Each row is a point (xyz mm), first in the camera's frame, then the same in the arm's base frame.
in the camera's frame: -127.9 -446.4 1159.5
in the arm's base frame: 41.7 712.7 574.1
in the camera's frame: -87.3 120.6 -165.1
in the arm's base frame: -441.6 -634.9 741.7
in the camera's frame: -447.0 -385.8 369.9
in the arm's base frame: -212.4 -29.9 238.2
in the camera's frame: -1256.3 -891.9 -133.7
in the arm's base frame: -346.3 -366.1 -778.6
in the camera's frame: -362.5 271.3 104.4
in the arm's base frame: -40.0 -579.3 659.9
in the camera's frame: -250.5 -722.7 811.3
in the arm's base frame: -254.7 557.3 256.9
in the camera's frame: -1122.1 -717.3 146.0
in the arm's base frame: -155.5 -205.5 -524.6
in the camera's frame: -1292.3 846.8 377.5
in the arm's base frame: 976.7 -931.4 324.1
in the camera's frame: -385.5 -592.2 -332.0
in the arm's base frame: -782.3 -453.7 51.8
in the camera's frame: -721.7 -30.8 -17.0
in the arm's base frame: -83.3 -605.1 177.8
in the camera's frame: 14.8 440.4 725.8
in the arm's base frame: 213.5 -80.5 1153.9
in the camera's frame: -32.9 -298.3 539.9
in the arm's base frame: -294.5 167.4 641.1
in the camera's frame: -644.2 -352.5 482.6
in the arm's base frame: -15.3 -12.4 121.8
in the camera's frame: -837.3 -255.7 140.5
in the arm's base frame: -53.9 -387.9 -23.9
